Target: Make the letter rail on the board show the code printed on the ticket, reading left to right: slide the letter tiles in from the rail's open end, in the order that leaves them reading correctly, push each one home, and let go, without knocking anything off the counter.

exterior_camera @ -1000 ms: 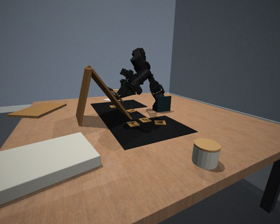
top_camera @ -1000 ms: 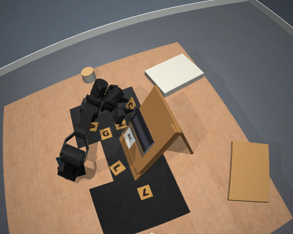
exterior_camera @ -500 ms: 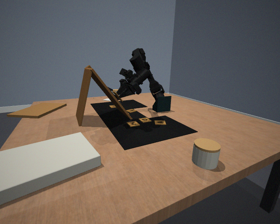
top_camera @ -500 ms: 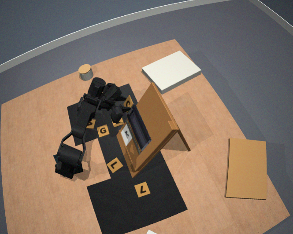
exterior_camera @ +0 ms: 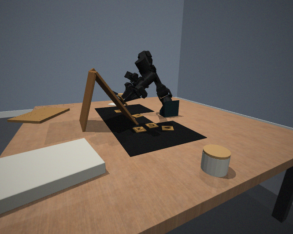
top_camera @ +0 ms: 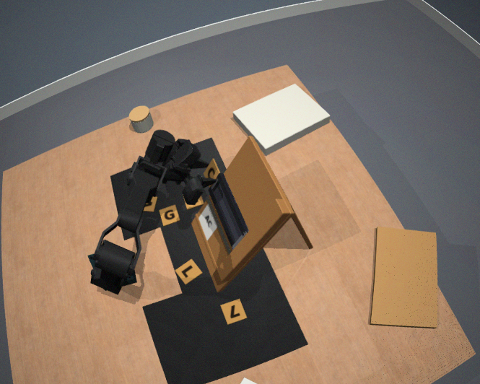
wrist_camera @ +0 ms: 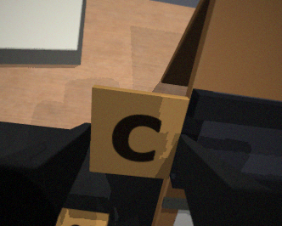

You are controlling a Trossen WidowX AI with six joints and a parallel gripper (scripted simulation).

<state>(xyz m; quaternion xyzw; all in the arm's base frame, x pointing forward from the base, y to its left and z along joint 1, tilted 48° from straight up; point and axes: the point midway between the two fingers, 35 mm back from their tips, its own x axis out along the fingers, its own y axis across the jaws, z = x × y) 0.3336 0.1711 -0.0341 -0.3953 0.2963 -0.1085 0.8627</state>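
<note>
Now: gripper tip 90 mm to the left of the white ticket, 80 mm above it and 50 mm past it. Also, from my gripper tip: flat tan panel 440 mm to the right, 430 mm ahead, 150 mm below; black mat 160 mm behind, 150 mm below, 130 mm to the right; tile 150 mm below, 70 mm behind, 40 mm to the left.
</note>
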